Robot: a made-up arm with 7 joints. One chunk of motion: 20 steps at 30 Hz.
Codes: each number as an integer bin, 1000 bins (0 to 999) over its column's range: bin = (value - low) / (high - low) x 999, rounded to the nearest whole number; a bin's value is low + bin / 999 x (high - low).
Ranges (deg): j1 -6.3..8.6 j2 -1..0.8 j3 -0.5..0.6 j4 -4.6..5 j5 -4.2..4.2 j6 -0.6..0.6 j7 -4.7..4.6
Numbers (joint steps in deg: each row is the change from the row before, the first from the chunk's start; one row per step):
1: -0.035 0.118 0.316 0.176 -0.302 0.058 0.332
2: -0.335 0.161 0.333 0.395 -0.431 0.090 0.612
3: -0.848 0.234 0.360 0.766 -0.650 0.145 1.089
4: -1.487 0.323 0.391 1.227 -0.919 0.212 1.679
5: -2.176 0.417 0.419 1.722 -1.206 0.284 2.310
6: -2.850 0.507 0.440 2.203 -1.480 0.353 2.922
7: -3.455 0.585 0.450 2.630 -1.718 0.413 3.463
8: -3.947 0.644 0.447 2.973 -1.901 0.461 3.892
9: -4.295 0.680 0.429 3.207 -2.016 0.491 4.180
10: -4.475 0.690 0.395 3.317 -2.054 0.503 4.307
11: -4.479 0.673 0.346 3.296 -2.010 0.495 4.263
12: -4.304 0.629 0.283 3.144 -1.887 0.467 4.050
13: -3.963 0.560 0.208 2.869 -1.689 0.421 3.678
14: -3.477 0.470 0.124 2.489 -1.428 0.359 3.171
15: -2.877 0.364 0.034 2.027 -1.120 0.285 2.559
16: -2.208 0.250 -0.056 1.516 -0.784 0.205 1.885
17: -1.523 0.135 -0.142 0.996 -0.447 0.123 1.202
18: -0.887 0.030 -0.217 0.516 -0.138 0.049 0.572
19: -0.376 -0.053 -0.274 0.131 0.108 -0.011 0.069
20: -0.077 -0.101 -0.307 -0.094 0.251 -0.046 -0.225
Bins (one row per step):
1: 420 620 741 497 464 548 541
2: 400 644 757 520 448 574 571
3: 366 685 781 558 422 620 622
4: 323 734 809 606 390 676 685
5: 277 786 835 658 356 736 753
6: 231 836 854 708 323 793 819
7: 191 880 863 752 295 843 877
8: 158 912 860 788 273 883 923
9: 134 932 844 812 260 908 954
10: 122 938 813 824 255 918 968
11: 122 929 768 822 260 912 963
12: 134 904 711 806 275 888 940
13: 157 866 643 777 299 850 900
14: 189 816 567 738 330 798 845
15: 230 757 485 690 366 737 780
16: 274 694 403 636 406 670 707
17: 320 630 325 582 446 602 634
18: 363 572 257 532 483 540 566
19: 397 526 205 492 512 490 512
20: 417 499 175 469 529 461 481

